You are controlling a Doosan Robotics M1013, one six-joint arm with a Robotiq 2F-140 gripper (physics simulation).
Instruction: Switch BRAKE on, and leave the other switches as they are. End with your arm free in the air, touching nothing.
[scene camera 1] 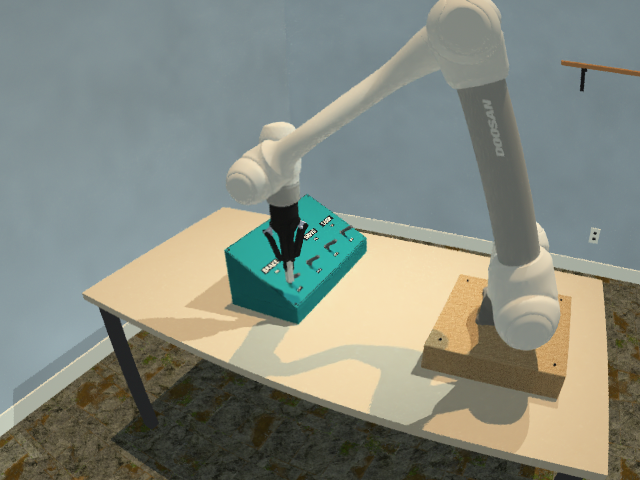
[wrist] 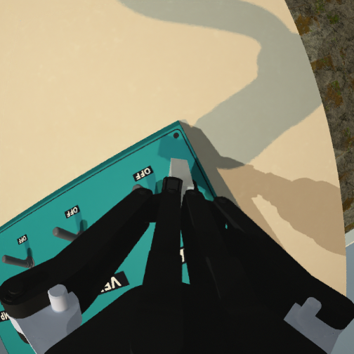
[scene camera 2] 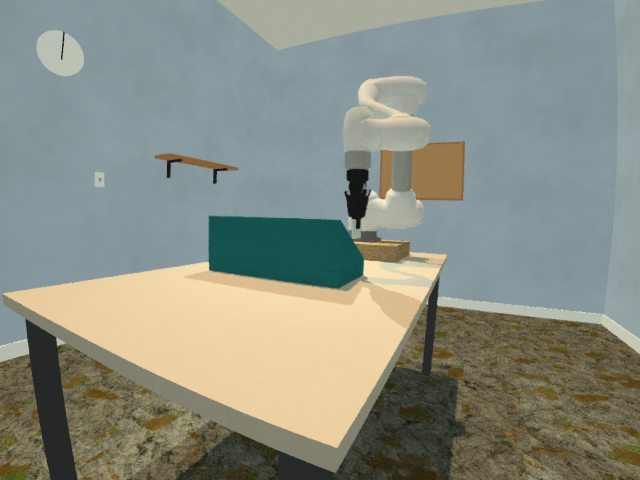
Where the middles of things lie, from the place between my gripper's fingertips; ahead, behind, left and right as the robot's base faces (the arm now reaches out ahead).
Scene:
Now: the teal control box (scene camera 1: 257, 280) 230 mm to the right of my hand, 90 mm ahead of it and 50 mm below it.

